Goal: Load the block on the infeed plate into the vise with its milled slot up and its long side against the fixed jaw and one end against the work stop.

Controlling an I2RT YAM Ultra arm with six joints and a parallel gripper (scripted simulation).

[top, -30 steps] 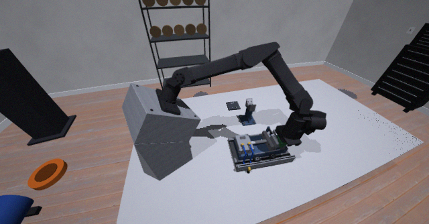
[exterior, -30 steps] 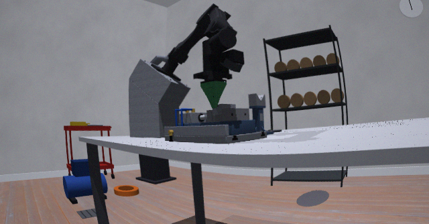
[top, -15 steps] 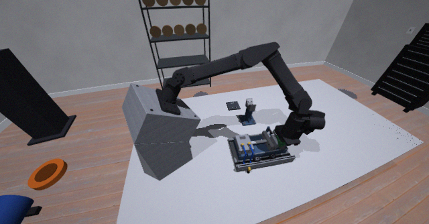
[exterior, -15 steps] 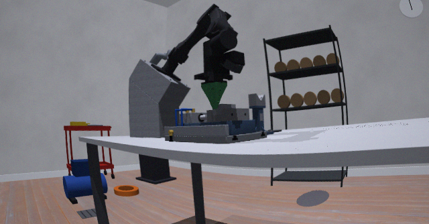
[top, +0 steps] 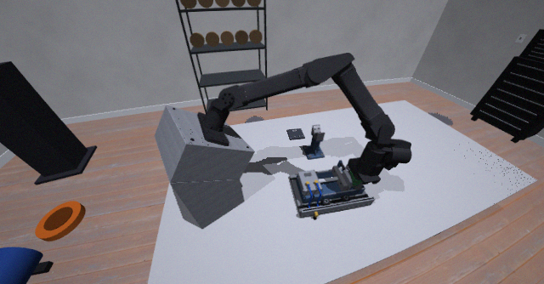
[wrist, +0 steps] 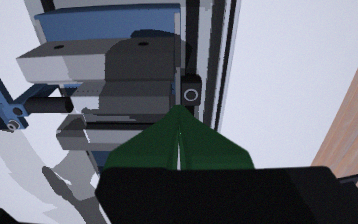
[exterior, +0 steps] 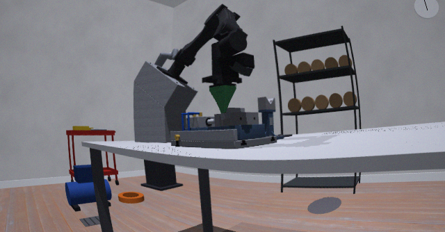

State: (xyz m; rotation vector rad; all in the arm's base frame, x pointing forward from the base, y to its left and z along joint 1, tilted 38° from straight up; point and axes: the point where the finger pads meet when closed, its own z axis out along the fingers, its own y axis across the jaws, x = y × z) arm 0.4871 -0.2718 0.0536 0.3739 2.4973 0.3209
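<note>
My gripper is now 4 cm to the right of the fixed jaw, 4 cm short of it and 3 cm above it. Also, from my hand: part (3 cm to the left, 1 cm ahead); work stop (10 cm to the left, 3 cm ahead, 2 cm below); moving jaw (6 cm to the left, 3 cm below, 2 cm behind).
</note>
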